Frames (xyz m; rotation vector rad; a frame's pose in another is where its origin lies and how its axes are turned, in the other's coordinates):
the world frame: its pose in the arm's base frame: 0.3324 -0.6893 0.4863 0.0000 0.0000 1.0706
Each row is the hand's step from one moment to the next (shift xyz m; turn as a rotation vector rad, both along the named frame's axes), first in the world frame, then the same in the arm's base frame.
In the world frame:
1: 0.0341 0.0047 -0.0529 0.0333 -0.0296 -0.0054
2: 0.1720 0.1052 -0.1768 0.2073 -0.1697 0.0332
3: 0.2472 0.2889 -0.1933 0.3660 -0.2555 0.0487
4: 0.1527 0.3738 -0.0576 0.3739 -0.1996 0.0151
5: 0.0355 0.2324 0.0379 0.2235 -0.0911 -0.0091
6: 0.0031 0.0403 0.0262 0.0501 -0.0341 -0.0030
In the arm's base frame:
1: 0.0122 0.0322 -0.0529 0.0419 0.0150 -0.0054
2: -0.0098 0.2014 -0.1768 0.2483 0.1005 0.0332
3: -0.1349 0.3555 -0.1933 0.3997 0.1986 0.0487
4: -0.2548 0.3133 -0.0576 0.3545 0.2324 0.0151
5: -0.1869 0.1426 0.0379 0.1871 0.1524 -0.0091
6: -0.0339 0.0220 0.0262 0.0540 0.0276 -0.0030

